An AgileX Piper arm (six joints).
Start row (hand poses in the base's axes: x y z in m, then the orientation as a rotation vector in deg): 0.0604, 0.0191, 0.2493, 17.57, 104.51, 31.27
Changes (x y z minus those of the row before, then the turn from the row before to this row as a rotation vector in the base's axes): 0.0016, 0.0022, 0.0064, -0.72, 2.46, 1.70; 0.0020, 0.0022, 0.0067, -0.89, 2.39, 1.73; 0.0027, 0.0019, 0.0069, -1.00, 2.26, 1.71; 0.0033, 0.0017, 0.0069, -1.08, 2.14, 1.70; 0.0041, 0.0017, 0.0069, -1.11, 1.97, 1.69; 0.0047, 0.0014, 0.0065, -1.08, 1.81, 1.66; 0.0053, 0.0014, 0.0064, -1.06, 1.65, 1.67; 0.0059, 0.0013, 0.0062, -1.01, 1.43, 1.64; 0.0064, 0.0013, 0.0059, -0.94, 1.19, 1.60; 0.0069, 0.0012, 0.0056, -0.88, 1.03, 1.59; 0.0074, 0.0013, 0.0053, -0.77, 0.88, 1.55; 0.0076, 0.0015, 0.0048, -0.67, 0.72, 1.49; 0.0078, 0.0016, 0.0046, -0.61, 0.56, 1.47
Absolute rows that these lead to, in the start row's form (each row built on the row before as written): 0.0620, 0.0213, 0.2557, 16.34, 107.45, 31.62; 0.0640, 0.0235, 0.2624, 14.91, 110.36, 31.82; 0.0667, 0.0254, 0.2693, 13.36, 113.16, 31.89; 0.0700, 0.0271, 0.2762, 11.70, 115.85, 31.86; 0.0741, 0.0288, 0.2831, 9.94, 118.36, 31.78; 0.0788, 0.0302, 0.2896, 8.15, 120.69, 31.69; 0.0841, 0.0316, 0.2960, 6.29, 122.84, 31.61; 0.0900, 0.0329, 0.3022, 4.39, 124.74, 31.54; 0.0964, 0.0342, 0.3081, 2.48, 126.37, 31.50; 0.1033, 0.0354, 0.3137, 0.55, 127.81, 31.50; 0.1107, 0.0367, 0.3190, -1.34, 129.05, 31.57; 0.1183, 0.0382, 0.3238, -3.17, 130.08, 31.70; 0.1261, 0.0398, 0.3284, -5.00, 130.92, 31.86
